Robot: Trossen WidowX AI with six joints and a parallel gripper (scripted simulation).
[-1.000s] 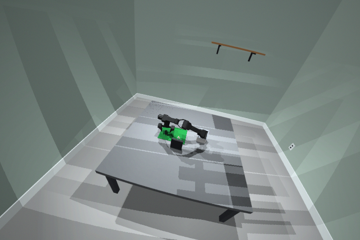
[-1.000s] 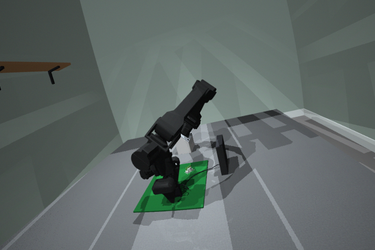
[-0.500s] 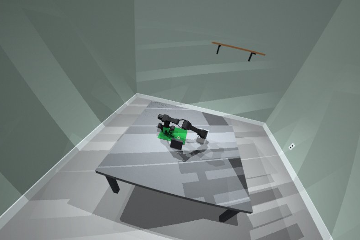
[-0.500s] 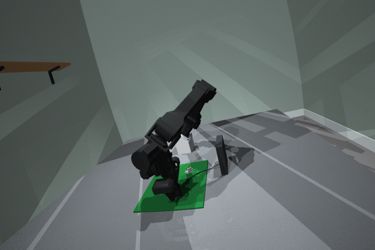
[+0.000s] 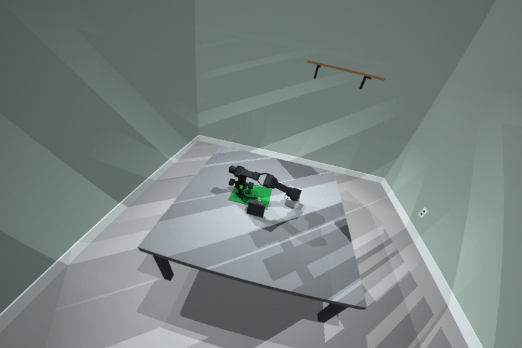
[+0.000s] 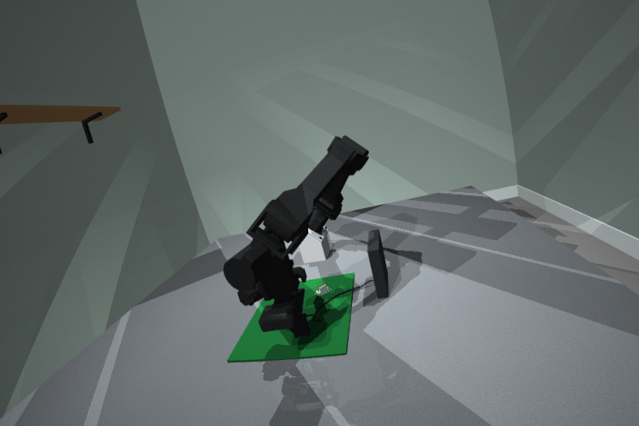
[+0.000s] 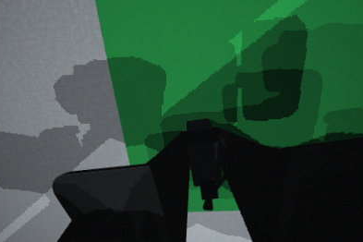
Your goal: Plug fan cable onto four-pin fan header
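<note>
Now: gripper tip 9 cm past the green board, 3 cm above it and 2 cm to the left of it. Also, from my gripper tip: black fan (17 cm to the left, 16 cm behind, 4 cm above); then black plug (1 cm to the left, 1 cm above).
</note>
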